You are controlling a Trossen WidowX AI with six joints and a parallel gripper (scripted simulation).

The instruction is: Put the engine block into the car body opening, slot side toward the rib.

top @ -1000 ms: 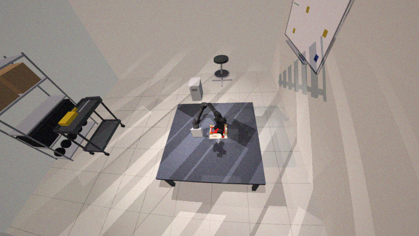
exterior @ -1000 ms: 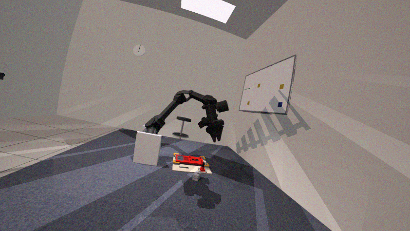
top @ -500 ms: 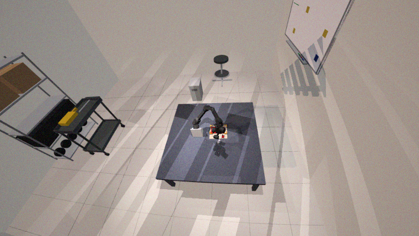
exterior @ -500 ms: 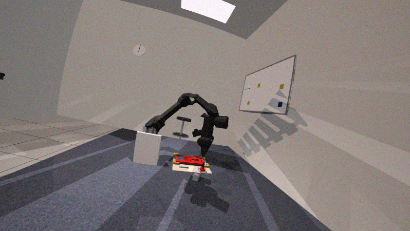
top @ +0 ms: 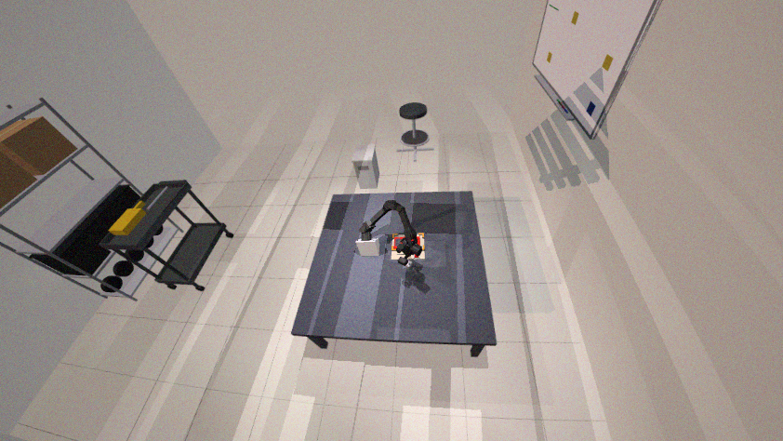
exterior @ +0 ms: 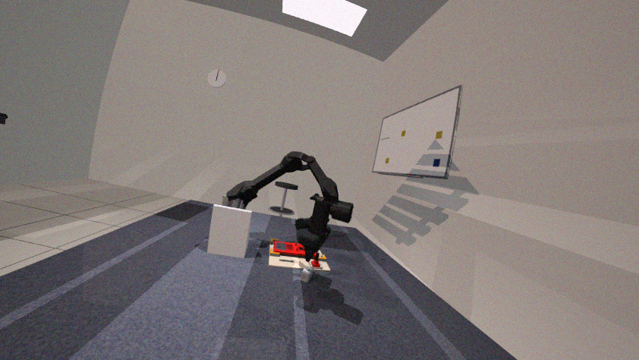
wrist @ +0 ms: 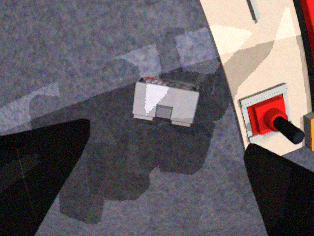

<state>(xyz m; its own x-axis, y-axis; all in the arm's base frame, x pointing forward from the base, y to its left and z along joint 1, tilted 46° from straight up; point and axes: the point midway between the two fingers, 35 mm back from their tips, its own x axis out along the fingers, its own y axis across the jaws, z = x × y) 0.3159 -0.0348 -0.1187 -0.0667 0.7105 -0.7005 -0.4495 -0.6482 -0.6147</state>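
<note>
The grey engine block lies 60 mm below my gripper tip. Also, from my gripper tip: cream base plate: 180 mm to the left, 70 mm below, 20 mm behind.
</note>
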